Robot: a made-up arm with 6 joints.
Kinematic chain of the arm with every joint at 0, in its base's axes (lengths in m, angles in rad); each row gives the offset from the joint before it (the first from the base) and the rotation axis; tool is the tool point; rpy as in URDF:
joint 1: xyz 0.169 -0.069 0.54 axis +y
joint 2: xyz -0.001 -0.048 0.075 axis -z
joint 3: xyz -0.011 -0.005 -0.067 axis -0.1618 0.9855 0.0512
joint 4: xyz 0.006 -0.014 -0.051 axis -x
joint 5: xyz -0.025 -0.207 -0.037 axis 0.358 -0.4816 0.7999
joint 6: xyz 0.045 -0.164 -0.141 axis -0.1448 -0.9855 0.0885
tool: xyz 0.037 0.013 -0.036 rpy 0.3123 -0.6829 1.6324
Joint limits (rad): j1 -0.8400..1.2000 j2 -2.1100..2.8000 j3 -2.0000..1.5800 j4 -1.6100..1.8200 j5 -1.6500..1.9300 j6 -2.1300..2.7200
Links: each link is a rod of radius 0.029 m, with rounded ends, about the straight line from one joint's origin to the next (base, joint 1, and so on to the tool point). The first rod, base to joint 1, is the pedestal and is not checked.
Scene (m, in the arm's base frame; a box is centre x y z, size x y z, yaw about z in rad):
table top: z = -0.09
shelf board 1: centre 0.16 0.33 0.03 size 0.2 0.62 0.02 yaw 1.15
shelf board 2: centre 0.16 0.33 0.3 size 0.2 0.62 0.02 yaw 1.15
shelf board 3: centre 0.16 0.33 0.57 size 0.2 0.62 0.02 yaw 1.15
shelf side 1: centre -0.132 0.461 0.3 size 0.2 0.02 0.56 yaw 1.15
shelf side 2: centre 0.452 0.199 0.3 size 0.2 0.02 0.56 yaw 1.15
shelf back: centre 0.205 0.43 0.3 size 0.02 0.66 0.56 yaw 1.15
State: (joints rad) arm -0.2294 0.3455 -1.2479 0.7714 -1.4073 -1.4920
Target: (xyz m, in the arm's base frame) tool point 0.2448 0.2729 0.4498
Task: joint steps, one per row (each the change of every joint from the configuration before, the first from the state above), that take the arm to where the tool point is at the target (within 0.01 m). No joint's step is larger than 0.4 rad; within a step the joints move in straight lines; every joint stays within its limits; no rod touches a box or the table.
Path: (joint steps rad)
1: -0.0104 0.0076 0.0526 -0.1048 0.3794 -0.0469
2: -0.0104 0.0076 0.0527 -0.1048 0.3794 -0.0468
3: -0.0104 0.0076 0.0526 -0.1048 0.3793 -0.0469
4: -0.0104 0.0076 0.0526 -0.1048 0.3794 -0.0468
5: -0.0104 0.0077 0.0527 -0.1048 0.3794 -0.0469
6: -0.0103 0.0076 0.0526 -0.1048 0.3794 -0.0469
7: 0.0856 -0.3424 0.0943 -0.2244 0.1633 0.0381
8: 0.0857 -0.3423 0.0943 -0.2244 0.1633 0.0380
9: 0.0857 -0.3423 0.0943 -0.2245 0.1633 0.0380
10: 0.0856 -0.3423 0.0943 -0.2244 0.1633 0.0380
11: 0.0857 -0.3423 0.0944 -0.2244 0.1633 0.0381
12: -0.0149 0.0156 -0.2280 0.0053 -0.3834 -0.0097
13: -0.0149 0.0157 -0.2279 0.0053 -0.3834 -0.0097
14: -0.0148 0.0157 -0.2279 0.0053 -0.3834 -0.0096

